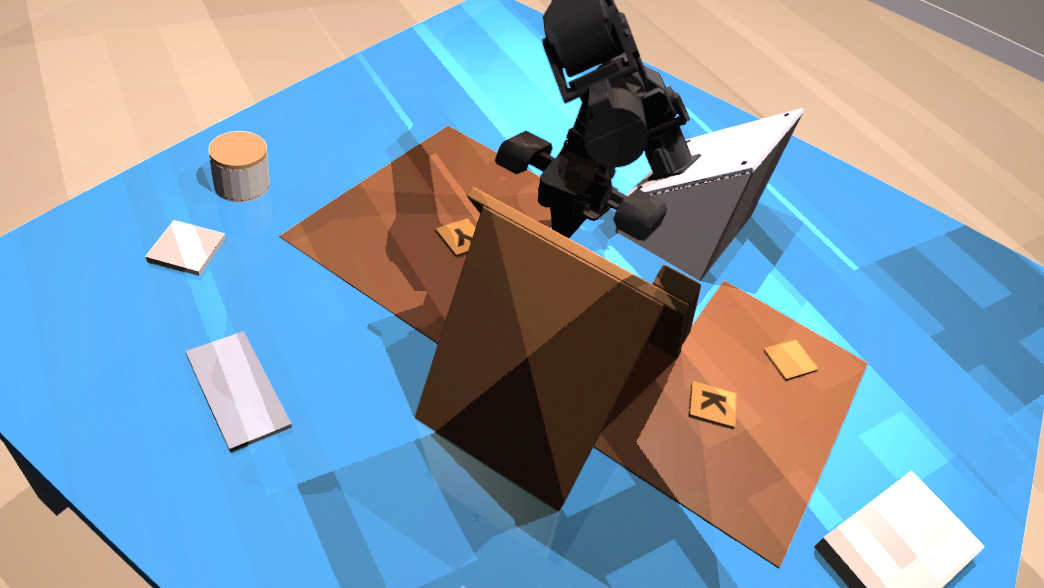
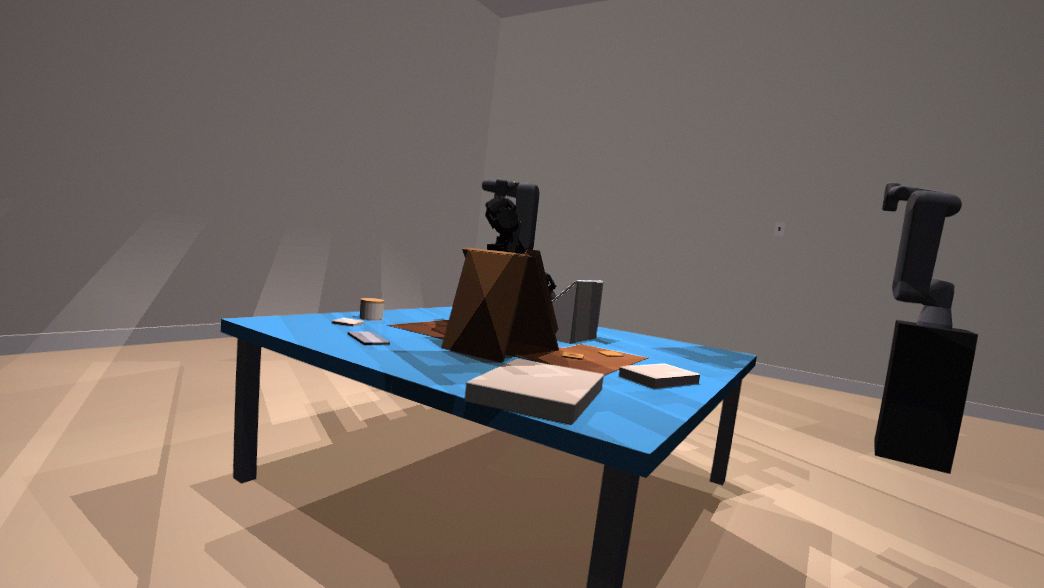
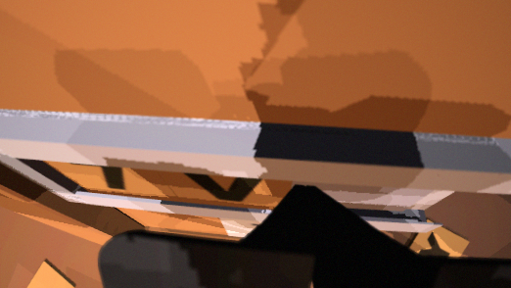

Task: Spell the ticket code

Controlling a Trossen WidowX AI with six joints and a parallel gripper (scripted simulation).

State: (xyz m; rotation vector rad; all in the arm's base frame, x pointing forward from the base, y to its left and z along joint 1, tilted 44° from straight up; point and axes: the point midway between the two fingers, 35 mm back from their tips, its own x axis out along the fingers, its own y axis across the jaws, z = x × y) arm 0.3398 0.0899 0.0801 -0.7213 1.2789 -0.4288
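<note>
Right now the white ticket is 5 cm behind my gripper tip and 8 cm below it. Round my gripper tip: grey card: 30 cm ahead, 20 cm to the right, 17 cm below; then brown mat: 15 cm behind, 1 cm to the left, 18 cm below; then white card: 21 cm ahead, 43 cm to the right, 17 cm below.
</note>
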